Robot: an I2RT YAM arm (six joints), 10 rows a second.
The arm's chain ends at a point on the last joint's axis. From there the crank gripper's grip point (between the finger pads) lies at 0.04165 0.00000 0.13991 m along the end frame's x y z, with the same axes.
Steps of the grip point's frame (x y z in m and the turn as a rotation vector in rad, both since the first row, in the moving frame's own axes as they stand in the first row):
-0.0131, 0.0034, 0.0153, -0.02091, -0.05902, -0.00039
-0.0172, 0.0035, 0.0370, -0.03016, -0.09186, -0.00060
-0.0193, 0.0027, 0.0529, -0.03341, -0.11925, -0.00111
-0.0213, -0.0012, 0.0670, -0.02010, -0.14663, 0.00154
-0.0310, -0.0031, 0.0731, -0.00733, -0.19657, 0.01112
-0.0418, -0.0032, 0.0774, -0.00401, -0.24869, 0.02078
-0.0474, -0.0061, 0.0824, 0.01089, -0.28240, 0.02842
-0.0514, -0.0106, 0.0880, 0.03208, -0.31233, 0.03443
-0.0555, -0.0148, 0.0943, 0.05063, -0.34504, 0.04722
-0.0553, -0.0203, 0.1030, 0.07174, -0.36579, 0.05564
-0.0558, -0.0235, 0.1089, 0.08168, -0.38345, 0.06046
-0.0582, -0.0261, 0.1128, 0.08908, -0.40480, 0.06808
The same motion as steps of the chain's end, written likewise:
-0.0048, 0.0005, 0.0131, -0.02091, -0.05902, -0.00039
-0.0042, -0.0007, 0.0338, -0.03016, -0.09186, -0.00060
-0.0024, -0.0020, 0.0490, -0.03341, -0.11925, -0.00111
-0.0004, -0.0041, 0.0624, -0.02010, -0.14663, 0.00154
-0.0029, -0.0045, 0.0677, -0.00733, -0.19657, 0.01112
-0.0061, -0.0043, 0.0715, -0.00401, -0.24869, 0.02078
-0.0068, -0.0051, 0.0763, 0.01089, -0.28240, 0.02842
-0.0065, -0.0066, 0.0820, 0.03208, -0.31233, 0.03443
-0.0059, -0.0083, 0.0886, 0.05063, -0.34504, 0.04722
-0.0028, -0.0108, 0.0976, 0.07174, -0.36579, 0.05564
-0.0008, -0.0126, 0.1039, 0.08168, -0.38345, 0.06046
-0.0002, -0.0141, 0.1081, 0.08908, -0.40480, 0.06808

